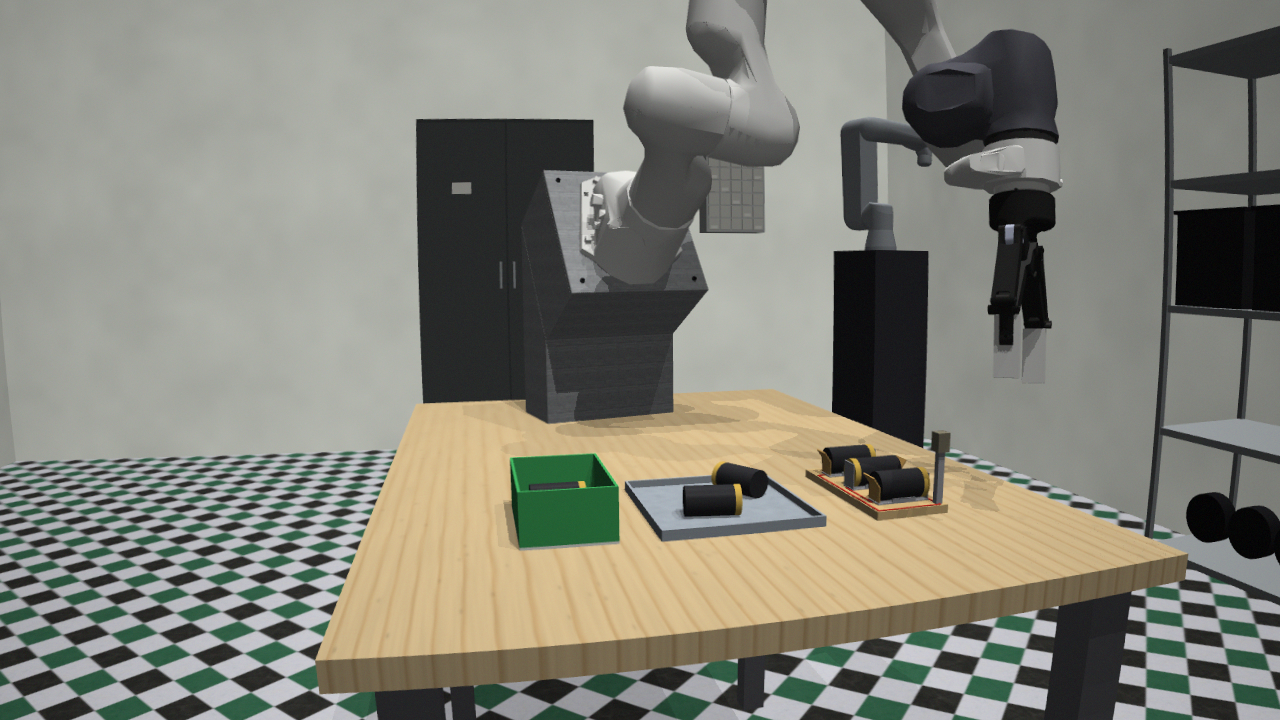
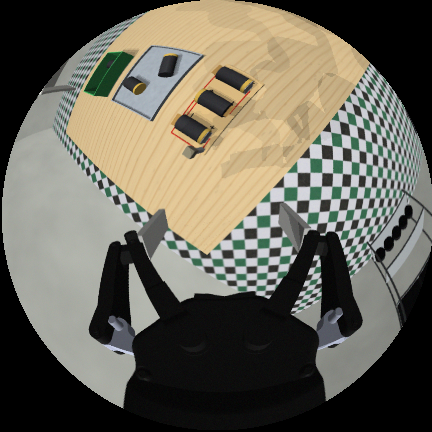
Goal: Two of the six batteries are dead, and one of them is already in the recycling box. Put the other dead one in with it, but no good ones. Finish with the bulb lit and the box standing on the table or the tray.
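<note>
My gripper [image 1: 1019, 353] [image 2: 222, 215] is open and empty, high above the right side of the table. A green recycling box [image 1: 567, 519] [image 2: 102, 83] stands on the table, with one black battery [image 1: 554, 486] [image 2: 110, 64] partly visible inside. A grey tray [image 1: 742, 526] [image 2: 144, 103] holds two loose batteries: one [image 1: 711, 500] [image 2: 134, 85] nearer the box, the other [image 1: 740, 479] [image 2: 168, 65] behind it. The wooden battery holder [image 1: 913, 511] carries three batteries [image 1: 898, 483] [image 2: 193, 128] side by side. The bulb post's top block [image 1: 940, 440] [image 2: 189, 152] looks grey and unlit.
The wooden table [image 1: 716, 582] [image 2: 150, 175] bears the box, tray and holder in a row. The arm's dark pedestal [image 1: 608, 367] stands at the table's back. A shelf rack [image 1: 1161, 295] stands at the right beyond the table. A dark cabinet [image 1: 465, 268] stands behind.
</note>
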